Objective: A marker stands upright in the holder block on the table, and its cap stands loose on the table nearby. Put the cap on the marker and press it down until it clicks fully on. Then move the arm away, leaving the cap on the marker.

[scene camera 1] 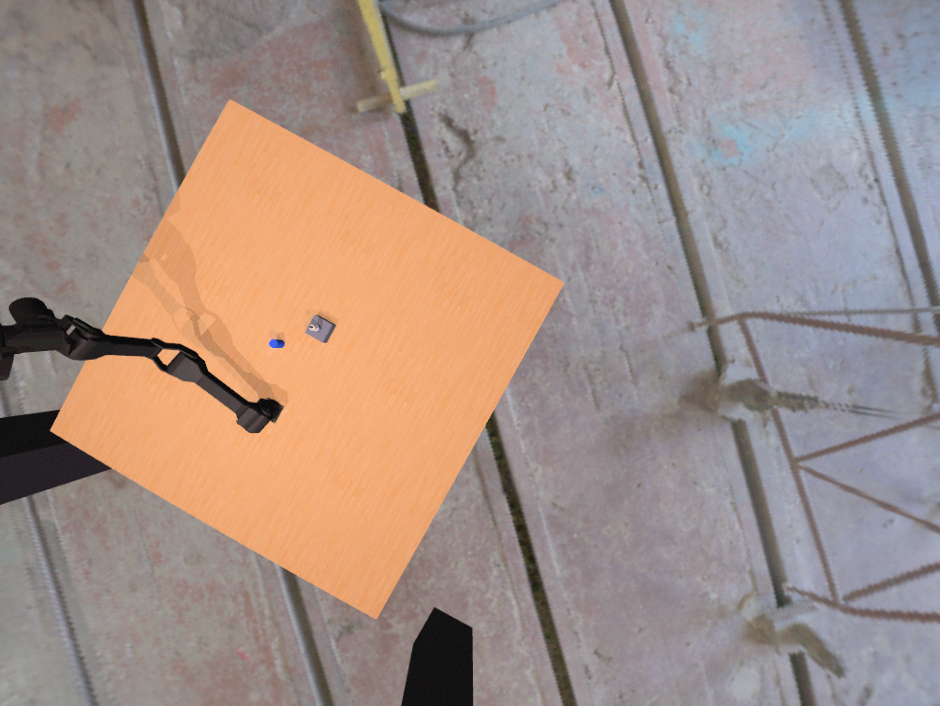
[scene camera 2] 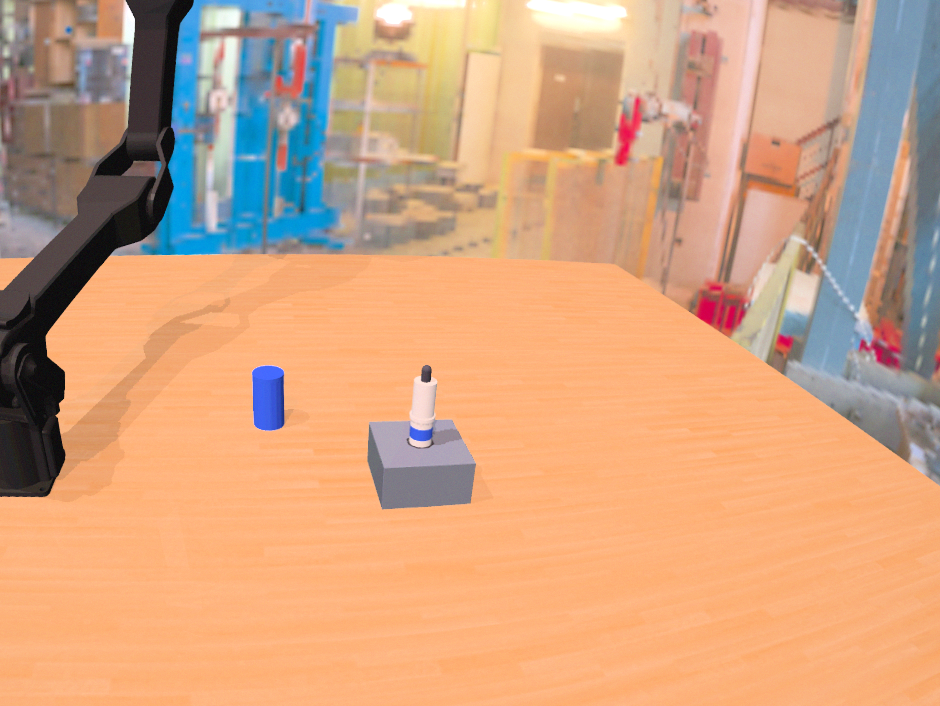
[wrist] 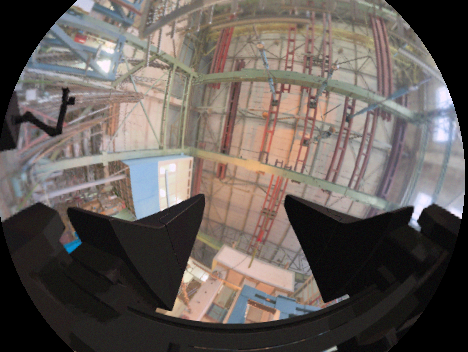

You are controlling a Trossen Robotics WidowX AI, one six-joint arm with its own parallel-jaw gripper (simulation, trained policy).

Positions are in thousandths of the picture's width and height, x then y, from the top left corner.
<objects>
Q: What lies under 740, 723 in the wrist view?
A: My gripper.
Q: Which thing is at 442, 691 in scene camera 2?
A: A grey holder block.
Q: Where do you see a blue cap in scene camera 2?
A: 286, 540
</objects>
